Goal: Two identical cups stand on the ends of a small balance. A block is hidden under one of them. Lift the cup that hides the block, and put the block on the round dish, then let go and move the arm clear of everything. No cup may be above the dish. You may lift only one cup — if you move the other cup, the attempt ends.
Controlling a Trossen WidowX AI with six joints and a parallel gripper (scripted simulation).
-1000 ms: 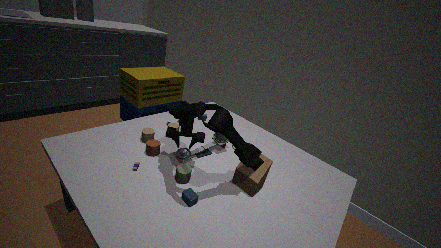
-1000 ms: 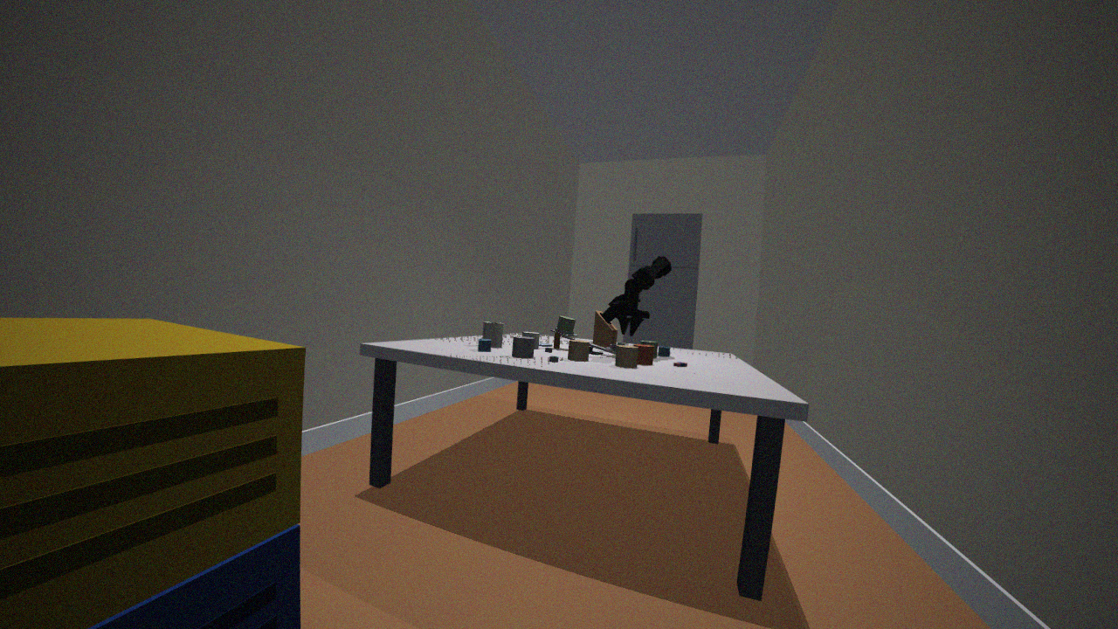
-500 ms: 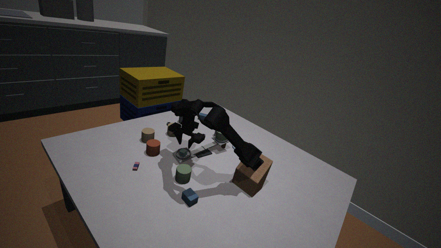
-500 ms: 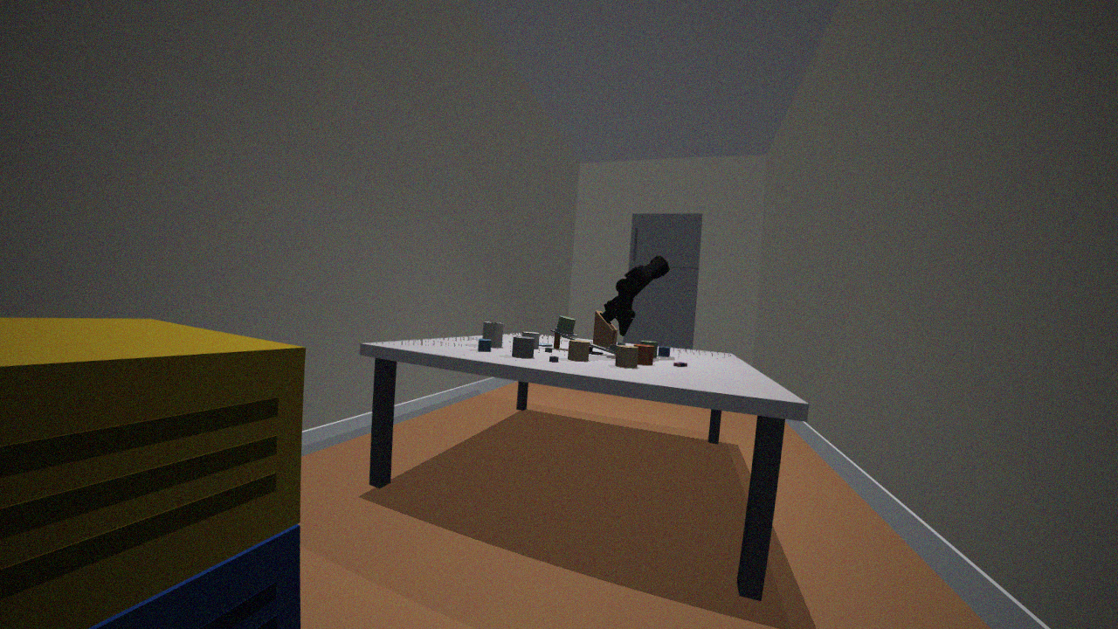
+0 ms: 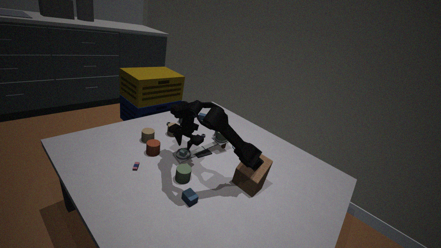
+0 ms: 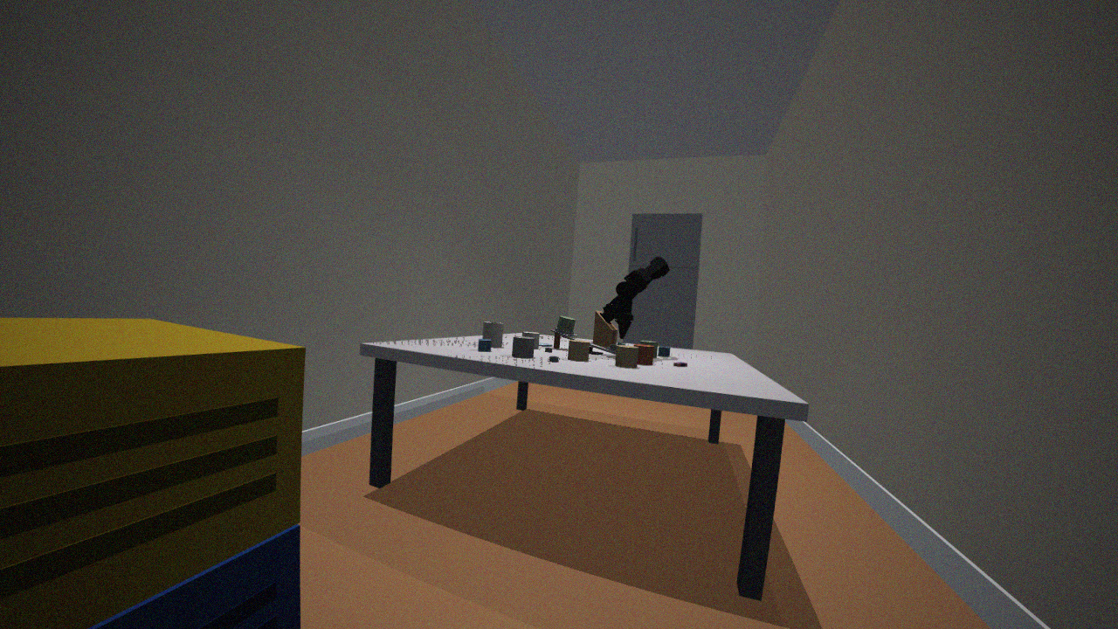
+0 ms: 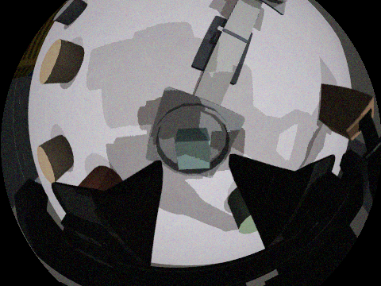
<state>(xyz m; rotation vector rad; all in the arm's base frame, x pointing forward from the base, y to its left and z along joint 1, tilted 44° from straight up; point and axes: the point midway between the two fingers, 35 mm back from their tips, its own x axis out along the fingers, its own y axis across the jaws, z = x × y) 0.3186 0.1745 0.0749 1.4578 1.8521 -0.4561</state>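
The pale blue round dish lies 390 mm to the right of my gripper tip, 80 mm behind it and 70 mm below it. From my gripper tip the other things lie so: red-brown cylinder (130 mm ahead, 120 mm to the left, 40 mm below); then balance (130 mm to the right, 40 mm below, 10 mm behind); then cup (130 mm behind, 100 mm to the left, 40 mm below).
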